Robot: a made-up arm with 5 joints.
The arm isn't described. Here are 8 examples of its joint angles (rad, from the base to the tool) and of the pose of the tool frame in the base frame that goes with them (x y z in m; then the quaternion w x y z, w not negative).
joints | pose
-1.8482 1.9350 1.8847 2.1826 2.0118 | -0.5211 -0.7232 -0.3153 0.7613 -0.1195 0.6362 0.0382
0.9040 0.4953 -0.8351 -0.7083 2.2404 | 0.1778 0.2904 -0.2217 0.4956 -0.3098 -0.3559 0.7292
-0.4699 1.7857 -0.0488 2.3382 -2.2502 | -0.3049 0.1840 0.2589 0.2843 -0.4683 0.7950 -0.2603
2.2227 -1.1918 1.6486 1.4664 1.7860 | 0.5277 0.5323 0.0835 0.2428 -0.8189 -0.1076 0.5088
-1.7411 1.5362 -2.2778 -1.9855 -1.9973 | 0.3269 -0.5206 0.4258 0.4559 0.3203 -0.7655 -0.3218
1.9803 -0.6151 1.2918 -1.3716 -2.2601 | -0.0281 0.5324 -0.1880 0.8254 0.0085 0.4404 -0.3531
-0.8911 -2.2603 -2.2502 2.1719 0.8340 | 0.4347 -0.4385 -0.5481 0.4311 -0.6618 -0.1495 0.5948
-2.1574 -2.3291 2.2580 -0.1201 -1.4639 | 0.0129 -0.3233 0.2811 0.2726 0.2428 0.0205 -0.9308
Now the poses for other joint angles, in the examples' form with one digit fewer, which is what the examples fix.
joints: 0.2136 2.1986 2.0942 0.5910 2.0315
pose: -0.393 0.004 -0.358 0.040 -0.072 -0.775 -0.626
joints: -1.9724 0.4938 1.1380 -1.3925 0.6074
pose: 0.303 -0.298 0.421 0.226 0.593 -0.772 0.021
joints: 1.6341 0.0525 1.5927 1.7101 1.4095
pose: 0.549 0.399 0.502 0.034 -0.994 -0.093 0.040
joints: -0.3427 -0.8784 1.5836 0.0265 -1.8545
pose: 0.035 -0.105 -0.372 0.076 -0.343 0.506 -0.788
